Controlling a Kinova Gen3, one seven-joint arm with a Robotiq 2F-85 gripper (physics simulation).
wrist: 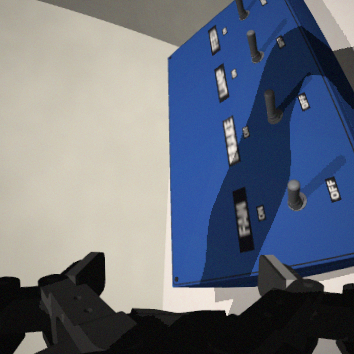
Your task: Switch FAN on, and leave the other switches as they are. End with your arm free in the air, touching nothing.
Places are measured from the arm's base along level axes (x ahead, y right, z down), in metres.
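Pixels of known places: gripper, fingertip midpoint: (180, 270).
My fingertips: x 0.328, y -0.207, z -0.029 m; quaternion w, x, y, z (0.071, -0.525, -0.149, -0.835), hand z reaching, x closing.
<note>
For each thing: its top centre in the pictures, then the offset to it from my fingertips. "pt": a spot on its surface instead.
- FAN switch at a spot on its surface: (295, 195) pt dz +0.142, dx +0.044, dy +0.071 m
- black FAN label at its top centre: (240, 218) dz +0.140, dx +0.131, dy +0.058 m
- BRAKE lever at a spot on its surface: (271, 106) pt dz +0.145, dx +0.073, dy +0.188 m
- LAMP lever at a spot on its surface: (253, 46) pt dz +0.146, dx +0.099, dy +0.305 m
The FAN switch (295, 195) is a grey toggle lever at the lower right of the blue panel, between its ON mark (260, 213) on the left and its OFF mark (333, 189) on the right. It is seen foreshortened, so I cannot tell which side it is tilted to. The black FAN label (243, 220) is left of the ON mark. My gripper (180, 270) is open and empty at the bottom of the wrist view. Its right fingertip is below and left of the FAN lever, apart from it in the picture.
The BRAKE lever (271, 106), LAMP lever (253, 46) and another lever (242, 10) stand farther up the blue panel (192, 150). A dark shadow crosses the panel. A pale surface (80, 140) lies left of the panel, with a grey area at the top.
</note>
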